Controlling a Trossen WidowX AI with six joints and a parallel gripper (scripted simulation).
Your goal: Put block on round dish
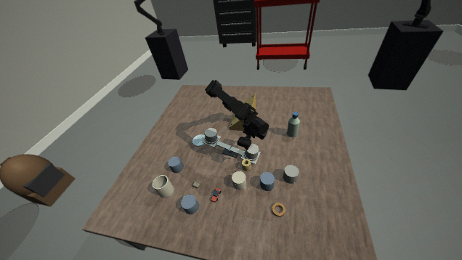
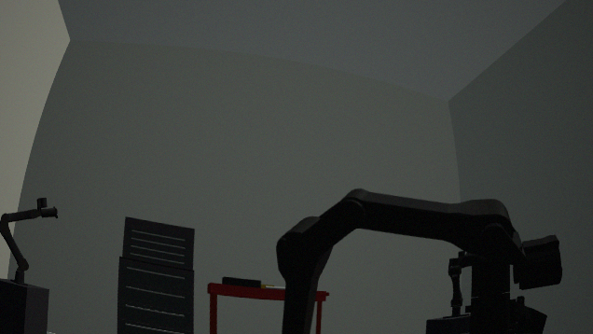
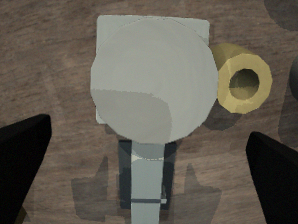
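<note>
The grey cup lies 1 cm ahead of my gripper tip, 2 cm to the left of it and 7 cm below it. Also, from my gripper tip: grey block (8 cm below); green bottle (23 cm behind, 22 cm to the left, 1 cm below); small balance (1 cm behind, 13 cm to the right, 10 cm below).
</note>
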